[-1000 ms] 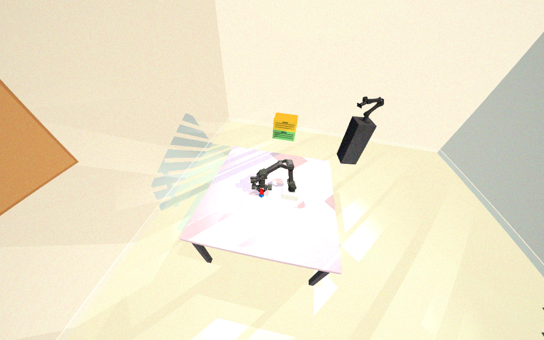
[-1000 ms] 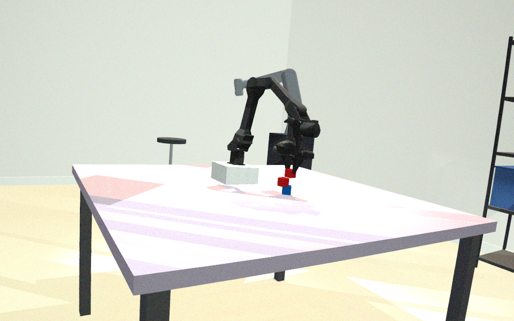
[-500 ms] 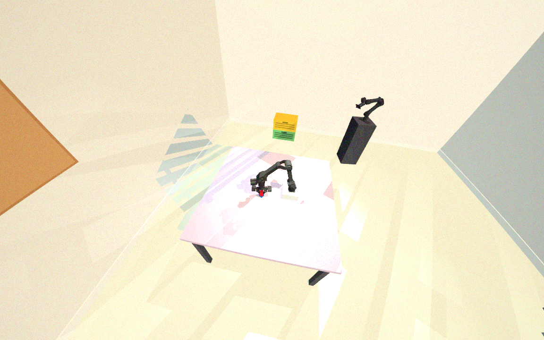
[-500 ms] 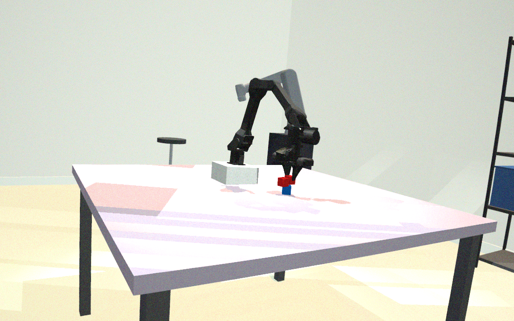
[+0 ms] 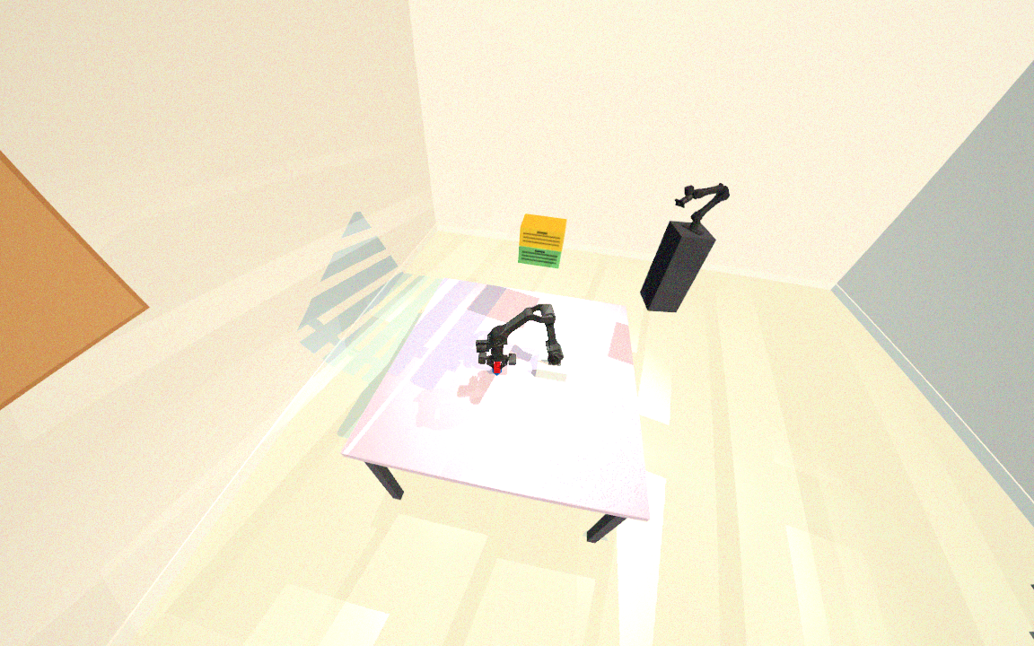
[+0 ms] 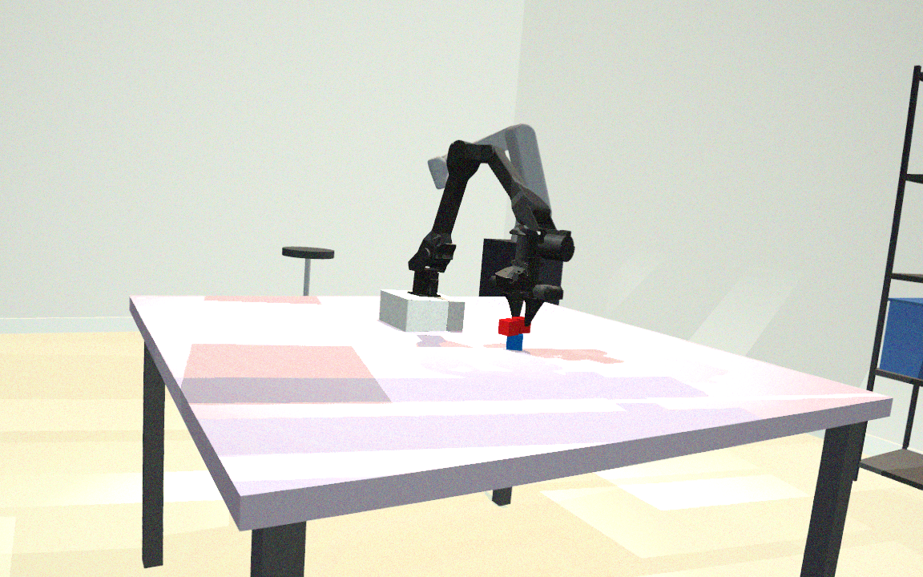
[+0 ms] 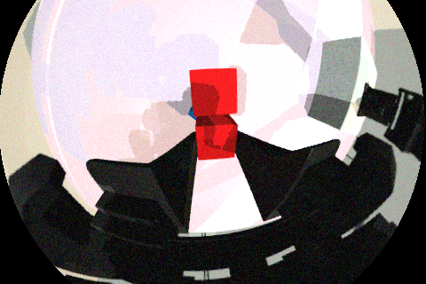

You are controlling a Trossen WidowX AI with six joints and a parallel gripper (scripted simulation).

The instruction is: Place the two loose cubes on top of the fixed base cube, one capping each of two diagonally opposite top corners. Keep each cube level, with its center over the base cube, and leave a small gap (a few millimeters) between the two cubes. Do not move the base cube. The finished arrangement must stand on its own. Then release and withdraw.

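My gripper tip is 2 cm to the left of the blue cube and 4 cm above it.
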